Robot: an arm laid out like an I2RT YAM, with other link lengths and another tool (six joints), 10 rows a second.
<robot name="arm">
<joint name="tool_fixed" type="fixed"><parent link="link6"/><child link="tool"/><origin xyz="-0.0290 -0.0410 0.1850" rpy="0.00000 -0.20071 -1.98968"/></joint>
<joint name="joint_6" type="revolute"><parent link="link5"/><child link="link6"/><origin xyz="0.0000 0.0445 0.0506" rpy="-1.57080 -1.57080 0.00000"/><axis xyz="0 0 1"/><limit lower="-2.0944" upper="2.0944"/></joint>
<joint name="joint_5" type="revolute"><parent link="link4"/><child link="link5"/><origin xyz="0.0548 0.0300 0.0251" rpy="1.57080 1.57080 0.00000"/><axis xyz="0 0 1"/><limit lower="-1.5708" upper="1.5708"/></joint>
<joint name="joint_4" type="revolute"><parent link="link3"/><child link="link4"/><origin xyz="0.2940 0.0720 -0.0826"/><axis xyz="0 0 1"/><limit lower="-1.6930" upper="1.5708"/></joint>
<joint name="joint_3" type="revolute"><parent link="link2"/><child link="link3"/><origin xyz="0.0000 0.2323 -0.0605" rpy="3.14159 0.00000 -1.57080"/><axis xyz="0 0 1"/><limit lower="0.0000" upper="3.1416"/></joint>
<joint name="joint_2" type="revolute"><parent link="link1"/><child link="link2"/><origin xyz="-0.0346 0.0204 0.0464" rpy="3.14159 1.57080 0.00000"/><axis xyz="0 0 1"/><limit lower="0.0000" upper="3.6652"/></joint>
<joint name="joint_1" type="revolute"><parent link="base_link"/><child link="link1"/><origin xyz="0.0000 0.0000 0.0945" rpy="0.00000 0.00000 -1.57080"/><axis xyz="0 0 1"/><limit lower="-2.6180" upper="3.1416"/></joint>
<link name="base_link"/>
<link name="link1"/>
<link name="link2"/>
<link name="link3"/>
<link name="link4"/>
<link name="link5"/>
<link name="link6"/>
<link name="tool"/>
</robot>
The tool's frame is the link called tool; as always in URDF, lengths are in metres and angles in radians.
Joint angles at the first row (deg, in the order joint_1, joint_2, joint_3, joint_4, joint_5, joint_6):
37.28, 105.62, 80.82, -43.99, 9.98, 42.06
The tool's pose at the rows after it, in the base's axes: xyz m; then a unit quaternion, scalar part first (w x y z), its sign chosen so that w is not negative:
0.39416 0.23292 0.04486 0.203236 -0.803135 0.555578 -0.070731
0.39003 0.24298 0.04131 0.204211 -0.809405 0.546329 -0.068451
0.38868 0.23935 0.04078 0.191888 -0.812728 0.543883 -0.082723
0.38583 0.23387 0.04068 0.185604 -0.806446 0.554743 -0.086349
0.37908 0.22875 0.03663 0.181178 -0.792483 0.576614 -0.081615
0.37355 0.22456 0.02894 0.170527 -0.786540 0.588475 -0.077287
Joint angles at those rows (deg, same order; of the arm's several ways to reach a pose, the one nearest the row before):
38.74, 105.84, 80.79, -43.70, 12.03, 42.26
40.05, 106.41, 80.79, -43.11, 12.03, 42.26
40.82, 106.87, 80.80, -43.59, 14.17, 42.26
40.88, 106.87, 80.79, -44.51, 14.98, 43.72
40.88, 106.98, 80.60, -45.54, 14.96, 46.85
40.88, 107.79, 80.49, -46.30, 14.92, 48.47

